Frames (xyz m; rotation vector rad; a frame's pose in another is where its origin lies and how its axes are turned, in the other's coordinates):
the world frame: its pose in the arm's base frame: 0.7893 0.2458 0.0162 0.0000 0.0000 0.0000
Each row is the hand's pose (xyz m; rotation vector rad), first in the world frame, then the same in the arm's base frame.
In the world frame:
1: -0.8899 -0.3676 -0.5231 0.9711 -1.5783 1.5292
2: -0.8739 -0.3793 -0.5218 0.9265 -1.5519 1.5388
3: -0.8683 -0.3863 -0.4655 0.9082 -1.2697 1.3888
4: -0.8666 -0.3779 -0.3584 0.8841 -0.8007 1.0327
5: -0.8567 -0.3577 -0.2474 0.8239 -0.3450 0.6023
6: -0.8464 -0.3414 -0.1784 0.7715 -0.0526 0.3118
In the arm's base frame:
1: -0.1006 -0.1218 -0.5069 0.9711 -1.5783 1.5292
2: -0.0846 -0.1335 -0.5056 0.9265 -1.5519 1.5388
3: -0.0790 -0.1405 -0.4493 0.9082 -1.2697 1.3888
4: -0.0773 -0.1321 -0.3422 0.8841 -0.8007 1.0327
5: -0.0674 -0.1119 -0.2312 0.8239 -0.3450 0.6023
6: -0.0571 -0.0956 -0.1622 0.7715 -0.0526 0.3118

